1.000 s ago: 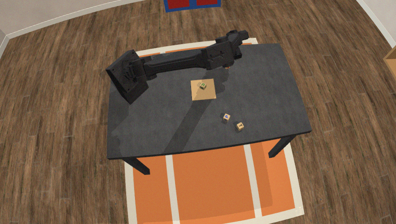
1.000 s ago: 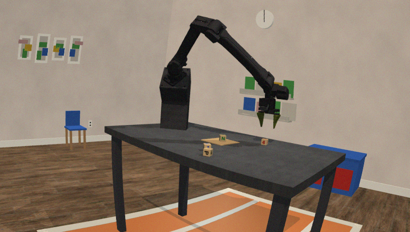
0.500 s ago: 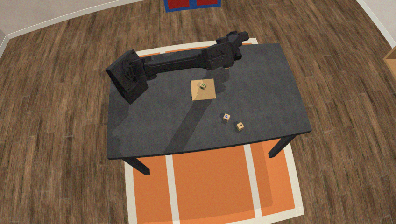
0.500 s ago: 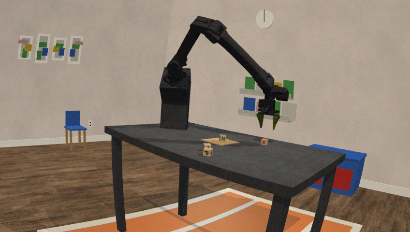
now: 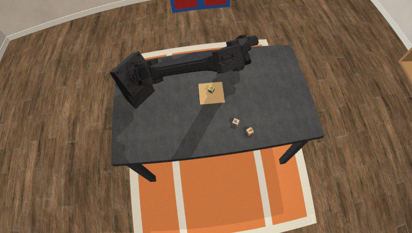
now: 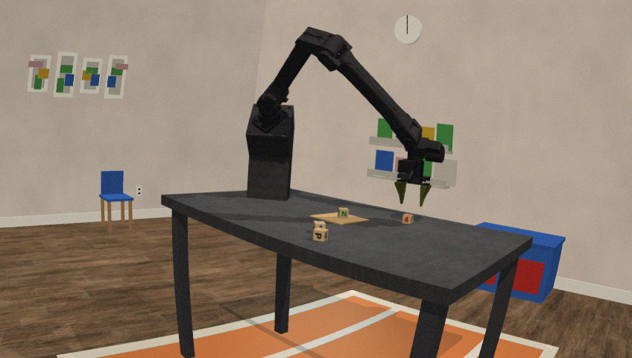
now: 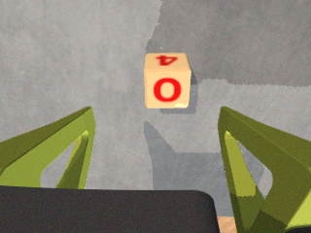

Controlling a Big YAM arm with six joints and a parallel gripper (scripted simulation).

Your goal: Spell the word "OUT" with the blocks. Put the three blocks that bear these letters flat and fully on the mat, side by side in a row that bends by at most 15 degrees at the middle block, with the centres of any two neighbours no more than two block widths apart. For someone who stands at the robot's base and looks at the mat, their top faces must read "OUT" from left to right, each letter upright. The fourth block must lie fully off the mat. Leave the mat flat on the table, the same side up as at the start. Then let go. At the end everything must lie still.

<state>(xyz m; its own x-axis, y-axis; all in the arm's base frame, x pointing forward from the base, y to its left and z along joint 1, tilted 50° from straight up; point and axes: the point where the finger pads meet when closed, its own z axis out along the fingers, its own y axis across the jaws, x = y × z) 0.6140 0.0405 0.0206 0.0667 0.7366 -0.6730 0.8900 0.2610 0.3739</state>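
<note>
My hand is 6 cm above the O block and 1 cm past it. Round my hand: green-lettered block (21 cm behind, 8 cm to the right, 5 cm below); P block (32 cm to the right, 17 cm behind, 6 cm below); tan mat (22 cm behind, 9 cm to the right, 7 cm below).
</note>
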